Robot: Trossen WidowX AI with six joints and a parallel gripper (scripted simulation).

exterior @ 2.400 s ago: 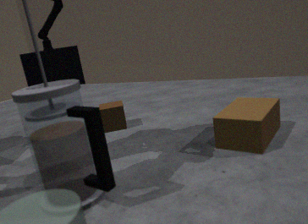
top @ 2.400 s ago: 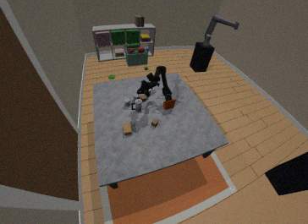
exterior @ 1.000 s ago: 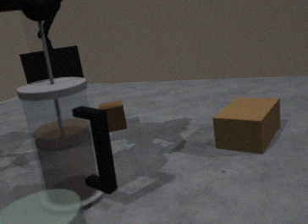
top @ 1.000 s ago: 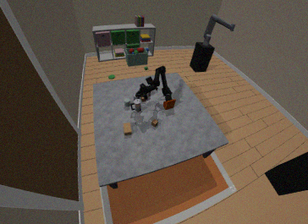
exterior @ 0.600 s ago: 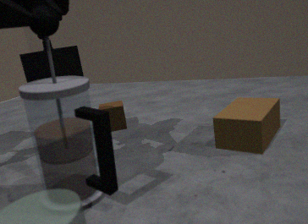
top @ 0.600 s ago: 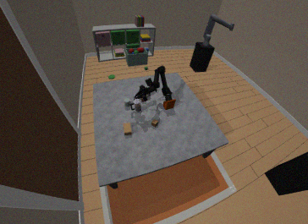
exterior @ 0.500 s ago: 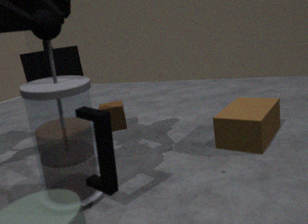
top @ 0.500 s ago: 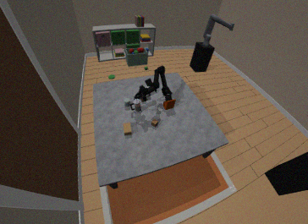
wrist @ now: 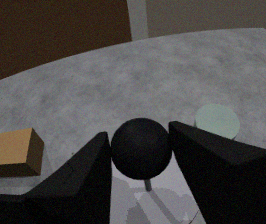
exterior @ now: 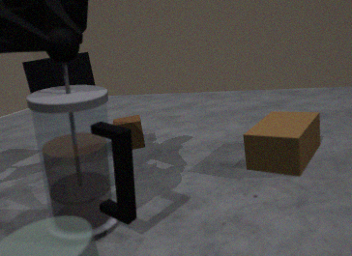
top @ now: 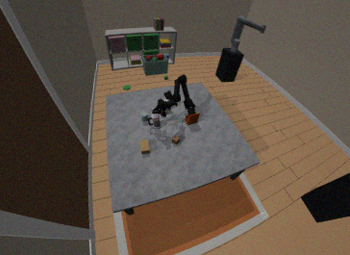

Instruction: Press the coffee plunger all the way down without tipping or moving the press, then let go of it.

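Now: the coffee press 100 mm below my gripper tip. From my gripper tip the other things lie so: pale green cup: 160 mm below, 110 mm to the right, 80 mm ahead.
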